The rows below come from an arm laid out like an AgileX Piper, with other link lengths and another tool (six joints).
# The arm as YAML. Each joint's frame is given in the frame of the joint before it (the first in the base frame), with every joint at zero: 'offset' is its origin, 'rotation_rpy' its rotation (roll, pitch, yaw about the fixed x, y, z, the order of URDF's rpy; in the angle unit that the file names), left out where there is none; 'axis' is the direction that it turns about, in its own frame. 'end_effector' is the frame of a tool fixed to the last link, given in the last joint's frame.
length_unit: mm
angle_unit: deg
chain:
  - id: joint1
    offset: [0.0, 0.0, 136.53]
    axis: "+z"
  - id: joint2
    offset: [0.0, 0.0, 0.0]
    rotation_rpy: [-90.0, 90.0, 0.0]
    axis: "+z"
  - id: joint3
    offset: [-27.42, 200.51, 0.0]
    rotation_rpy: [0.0, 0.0, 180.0]
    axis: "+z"
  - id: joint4
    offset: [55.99, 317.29, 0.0]
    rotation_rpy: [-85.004, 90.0, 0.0]
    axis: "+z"
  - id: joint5
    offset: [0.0, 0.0, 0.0]
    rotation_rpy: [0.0, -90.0, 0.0]
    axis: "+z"
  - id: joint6
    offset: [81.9, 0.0, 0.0]
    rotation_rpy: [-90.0, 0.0, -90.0]
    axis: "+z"
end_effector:
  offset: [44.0, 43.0, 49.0]
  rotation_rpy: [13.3, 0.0, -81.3]
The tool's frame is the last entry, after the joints.
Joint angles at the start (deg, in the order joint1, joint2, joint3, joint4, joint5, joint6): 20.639 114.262 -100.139 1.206 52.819 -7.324
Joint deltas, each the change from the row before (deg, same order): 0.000 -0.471 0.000 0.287 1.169 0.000; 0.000 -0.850 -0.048 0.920 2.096 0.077; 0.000 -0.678 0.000 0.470 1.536 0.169; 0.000 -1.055 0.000 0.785 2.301 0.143; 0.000 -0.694 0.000 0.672 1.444 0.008; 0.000 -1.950 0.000 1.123 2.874 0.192; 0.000 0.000 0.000 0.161 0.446 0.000; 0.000 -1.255 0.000 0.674 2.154 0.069; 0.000 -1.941 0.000 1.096 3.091 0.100
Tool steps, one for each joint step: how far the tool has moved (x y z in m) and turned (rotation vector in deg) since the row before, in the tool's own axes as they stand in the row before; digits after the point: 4 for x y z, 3 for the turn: 0.0004 -0.0018 -0.0026 0.704 0.252 0.107; 0.0014 -0.0033 -0.0048 1.217 0.855 0.393; 0.0008 -0.0027 -0.0038 0.869 0.469 0.300; 0.0015 -0.0042 -0.0060 1.268 0.762 0.332; 0.0014 -0.0028 -0.0039 0.770 0.638 0.152; 0.0029 -0.0059 -0.0129 0.966 1.144 0.302; 0.0002 -0.0009 0.0007 0.451 0.142 0.038; 0.0021 -0.0048 -0.0078 0.929 0.671 0.074; 0.0036 -0.0076 -0.0121 1.203 1.099 0.037
